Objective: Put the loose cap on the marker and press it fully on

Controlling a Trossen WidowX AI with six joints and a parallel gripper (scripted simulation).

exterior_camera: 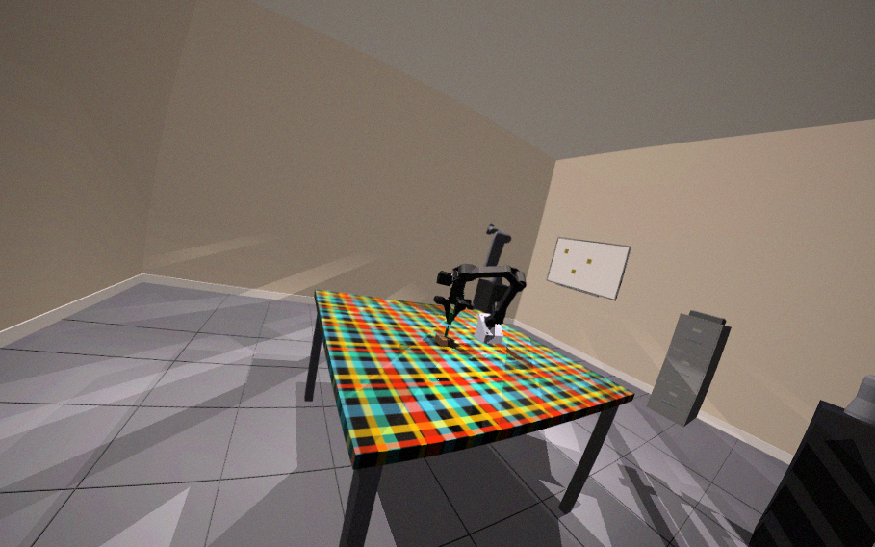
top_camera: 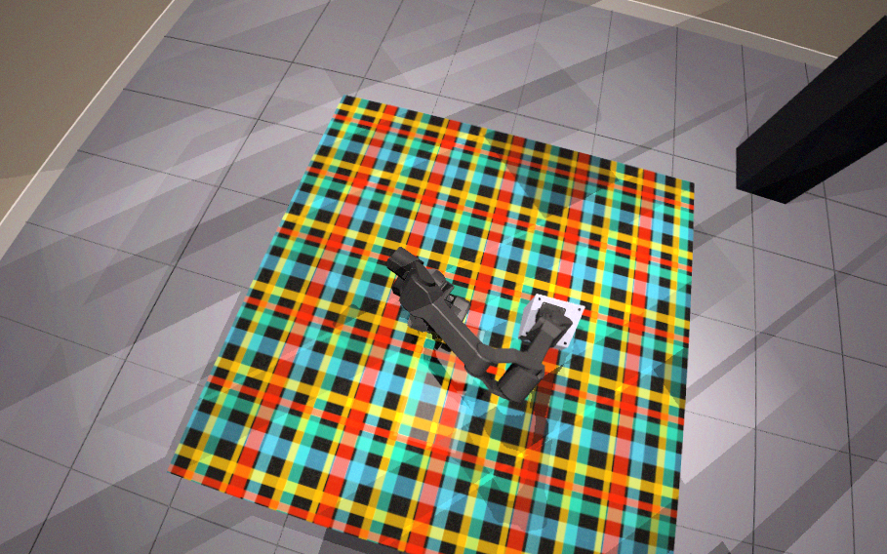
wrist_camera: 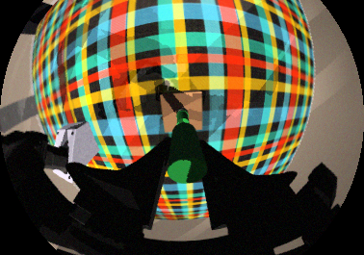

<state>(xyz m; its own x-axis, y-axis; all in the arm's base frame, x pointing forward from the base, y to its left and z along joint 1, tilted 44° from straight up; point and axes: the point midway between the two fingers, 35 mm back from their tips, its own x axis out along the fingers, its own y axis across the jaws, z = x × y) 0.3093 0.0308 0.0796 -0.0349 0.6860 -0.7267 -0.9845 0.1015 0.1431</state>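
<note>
My gripper tip is 10 cm above the holder block.
</note>
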